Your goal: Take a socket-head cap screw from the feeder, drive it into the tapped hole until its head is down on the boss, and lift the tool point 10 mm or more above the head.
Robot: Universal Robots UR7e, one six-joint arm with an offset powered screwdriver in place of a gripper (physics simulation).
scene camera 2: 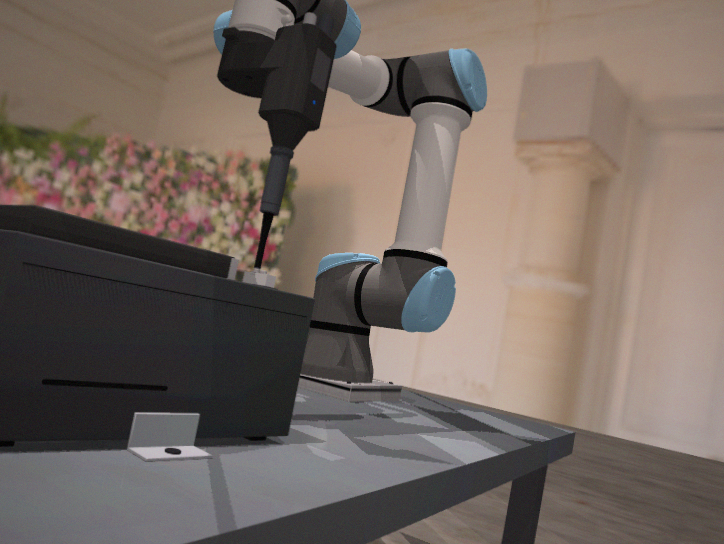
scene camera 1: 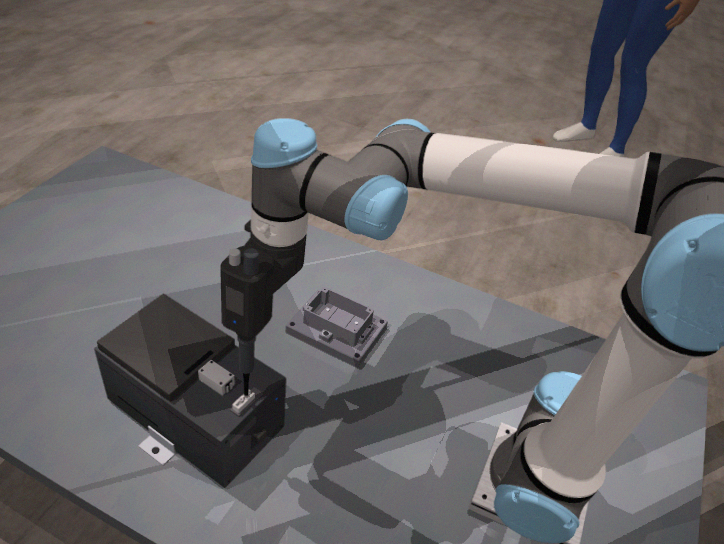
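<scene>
My screwdriver point(scene camera 1: 246, 391) point(scene camera 2: 258, 267) points down. Its thin black bit reaches the small white pick-up block point(scene camera 1: 242, 403) point(scene camera 2: 259, 280) on top of the black screw feeder point(scene camera 1: 169, 416) point(scene camera 2: 146, 350), close to or touching it. No screw can be made out at the tip, so whether the bit holds one is unclear. The grey open-topped housing point(scene camera 1: 340, 329) sits on its flanged base behind the feeder in scene camera 1. It has small bosses with dark holes; which one is the tapped hole cannot be told. The housing does not show in scene camera 2.
A white block point(scene camera 1: 215, 376) stands on the feeder beside the bit, near the raised dark lid point(scene camera 1: 158, 345). A metal bracket point(scene camera 1: 155, 449) point(scene camera 2: 165, 429) stands at the feeder's foot. The arm's base plate point(scene camera 1: 484, 501) point(scene camera 2: 374, 393) is on the table point(scene camera 1: 58, 233) point(scene camera 2: 351, 497). A person point(scene camera 1: 632, 70) stands beyond the table.
</scene>
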